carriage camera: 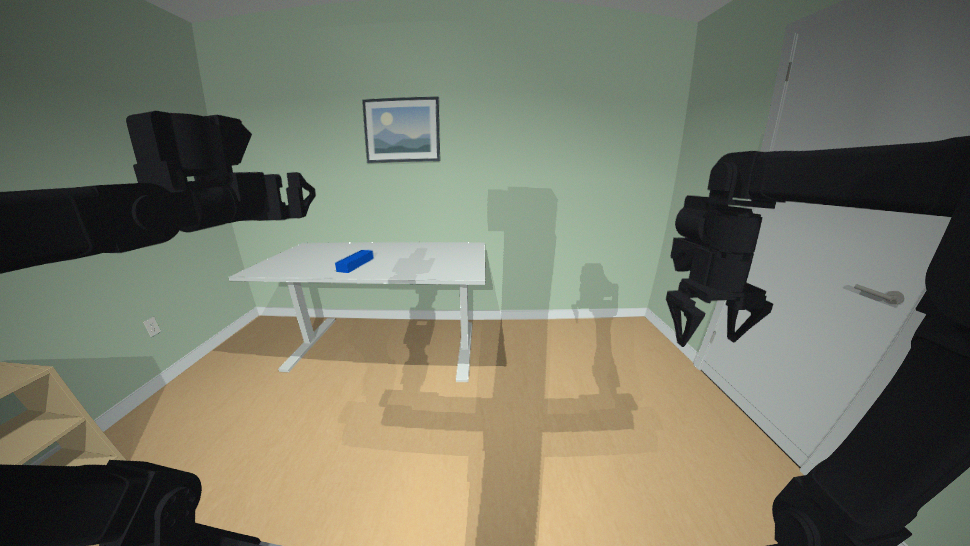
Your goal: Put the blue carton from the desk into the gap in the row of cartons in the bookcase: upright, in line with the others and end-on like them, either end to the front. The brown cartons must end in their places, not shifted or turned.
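Note:
The blue carton [354, 261] lies flat on the white desk [441, 266], left of the picture's middle, set at a slant to the desk's front edge. My left gripper [310, 194] is open and empty. It is seen side-on, and in the picture it is above and to the left of the carton, well apart from it. My right gripper [707, 339] is open and empty, pointing down in front of the door, far to the right of the desk. The brown cartons and the gap in their row do not show in this view.
Part of a light wooden shelf unit [48, 432] shows at the lower left edge; whether it is the bookcase, I cannot tell. A white door [814, 352] is at the right. A framed picture [401, 129] hangs above the desk. The robot's shadow falls across the floor and desk.

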